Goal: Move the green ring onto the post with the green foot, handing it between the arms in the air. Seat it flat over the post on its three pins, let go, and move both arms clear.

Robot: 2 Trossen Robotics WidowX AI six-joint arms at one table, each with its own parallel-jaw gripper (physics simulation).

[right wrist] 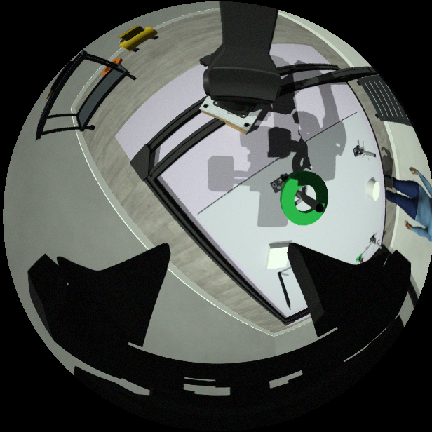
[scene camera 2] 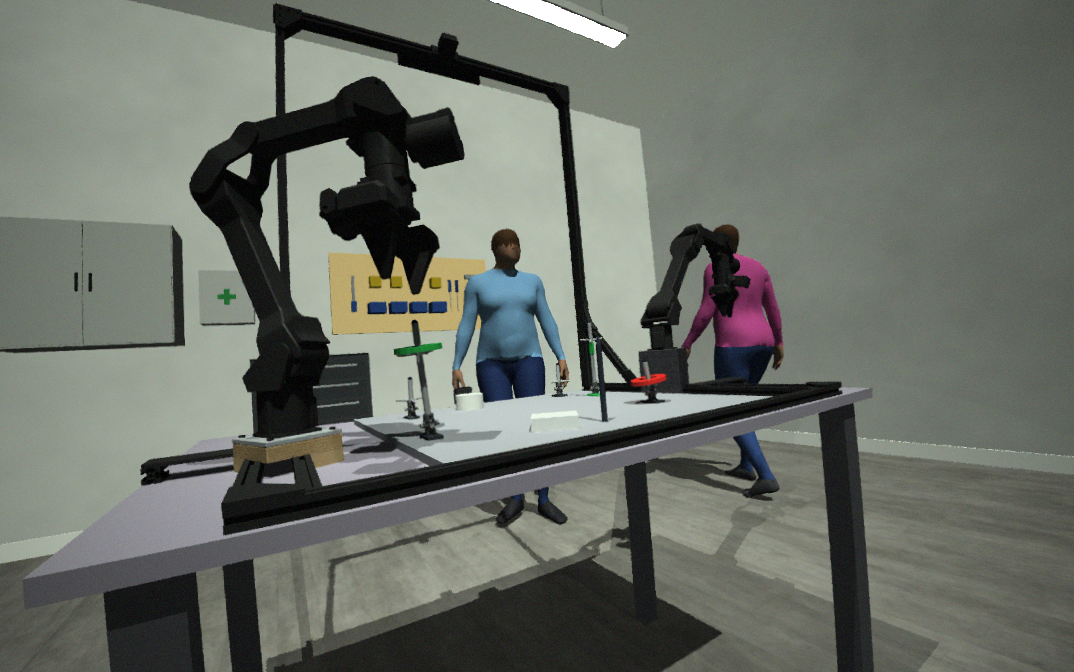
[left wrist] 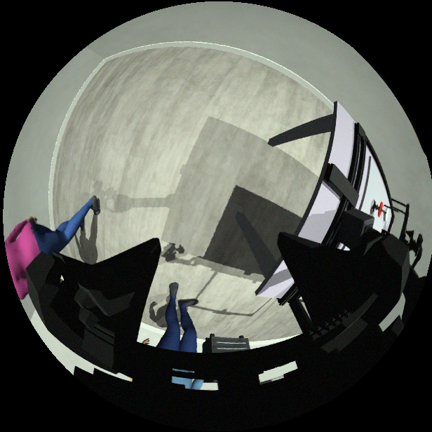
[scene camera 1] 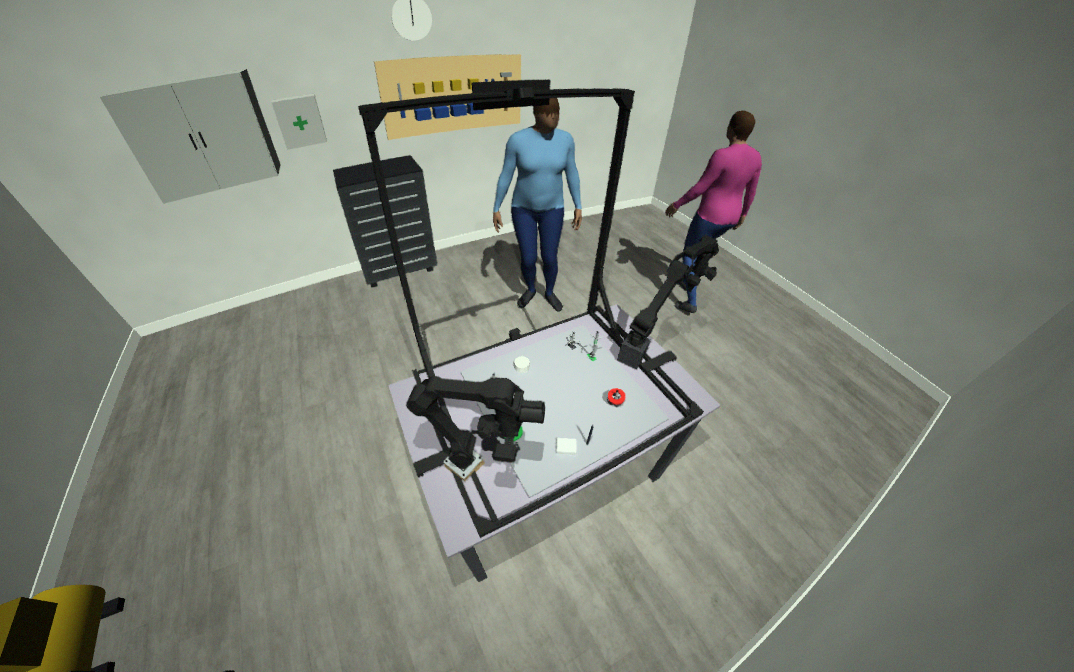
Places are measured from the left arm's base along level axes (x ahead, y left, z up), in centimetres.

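Pixels of known places: left gripper, fingertip midpoint: [scene camera 2: 727,317] [scene camera 1: 692,287]; right gripper, fingertip midpoint: [scene camera 2: 402,287] [scene camera 1: 512,446]; left arm's base, origin of the base link: [scene camera 2: 662,349] [scene camera 1: 636,341]; right arm's base, origin of the base link: [scene camera 2: 287,433] [scene camera 1: 463,459].
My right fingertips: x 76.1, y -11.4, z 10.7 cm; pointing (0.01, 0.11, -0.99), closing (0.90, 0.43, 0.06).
For each thing: its middle in the pictures, then the offset to it from my right fingertips. "*": a spot on its surface instead.
- green ring, body centre: [scene camera 2: 418,348] dx -7.8, dy -6.0, dz -7.6 cm
- tall dark post, surface spot: [scene camera 2: 423,392] * dx -8.1, dy -5.9, dz -14.2 cm
- post with the green foot, surface spot: [scene camera 2: 594,374] * dx -64.0, dy -3.2, dz -15.7 cm
- red ring, body centre: [scene camera 2: 648,380] [scene camera 1: 616,396] dx -48.2, dy +15.7, dz -16.6 cm
- white block, body centre: [scene camera 2: 554,421] [scene camera 1: 566,446] dx -19.7, dy +9.5, dz -20.2 cm
- white cylinder, body centre: [scene camera 2: 469,401] [scene camera 1: 522,364] dx -42.1, dy -26.2, dz -19.4 cm
- thin dark rod, body centre: [scene camera 2: 601,377] dx -25.4, dy +15.3, dz -14.2 cm
The green ring [scene camera 2: 418,348] [right wrist: 288,206] lies about level near the top of a tall dark post [scene camera 2: 423,392] [right wrist: 317,205], which passes through it. In scene camera 1 the right arm partly hides it. The post with the green foot [scene camera 1: 595,343] [scene camera 2: 594,374] stands at the back right of the mat, and no ring shows around it; its green foot also shows small in the right wrist view. My right gripper [scene camera 2: 401,285] [right wrist: 231,250] is open and empty, above the ring and its post, fingers pointing down. My left gripper [scene camera 2: 725,313] [left wrist: 219,242] is open and empty, beyond the table's right side, far from the ring.
A red ring [scene camera 2: 649,380] sits on a short post at the right. A white block [scene camera 1: 566,445] [scene camera 2: 554,421], a white cylinder [scene camera 1: 521,362] [scene camera 2: 468,400] and a thin dark rod [scene camera 2: 602,388] [right wrist: 284,290] stand on the mat. A black frame [scene camera 2: 571,206] rises behind the table. Two people stand beyond it.
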